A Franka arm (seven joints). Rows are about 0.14 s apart.
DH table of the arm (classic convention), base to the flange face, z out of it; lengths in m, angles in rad. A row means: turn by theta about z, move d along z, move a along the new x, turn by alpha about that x. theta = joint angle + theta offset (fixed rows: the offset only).
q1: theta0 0, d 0.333, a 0, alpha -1.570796
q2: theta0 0, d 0, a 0, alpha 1.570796
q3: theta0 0, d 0.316, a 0.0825, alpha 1.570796
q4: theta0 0, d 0, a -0.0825, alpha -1.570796
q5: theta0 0, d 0.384, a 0, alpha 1.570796
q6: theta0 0, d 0, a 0.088, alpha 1.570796
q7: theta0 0, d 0.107, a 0, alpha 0
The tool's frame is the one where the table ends.
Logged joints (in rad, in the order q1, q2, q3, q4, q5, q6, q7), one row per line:
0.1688, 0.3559, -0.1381, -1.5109, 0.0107, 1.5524, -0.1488
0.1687, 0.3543, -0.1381, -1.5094, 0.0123, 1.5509, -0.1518
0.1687, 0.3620, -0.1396, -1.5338, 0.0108, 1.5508, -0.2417
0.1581, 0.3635, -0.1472, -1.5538, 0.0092, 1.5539, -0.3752
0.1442, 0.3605, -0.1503, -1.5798, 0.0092, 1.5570, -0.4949
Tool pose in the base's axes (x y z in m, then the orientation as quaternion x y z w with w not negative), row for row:
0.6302, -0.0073, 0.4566, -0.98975, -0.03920, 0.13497, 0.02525
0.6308, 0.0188, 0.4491, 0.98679, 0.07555, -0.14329, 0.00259
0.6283, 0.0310, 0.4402, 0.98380, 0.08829, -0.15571, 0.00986
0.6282, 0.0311, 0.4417, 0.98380, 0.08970, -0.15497, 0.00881
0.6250, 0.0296, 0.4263, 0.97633, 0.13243, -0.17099, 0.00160
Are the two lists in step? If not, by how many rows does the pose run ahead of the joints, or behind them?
The pose runs 2 rows behind the joints: the pose in row i belongs to the joints in row i - 2.
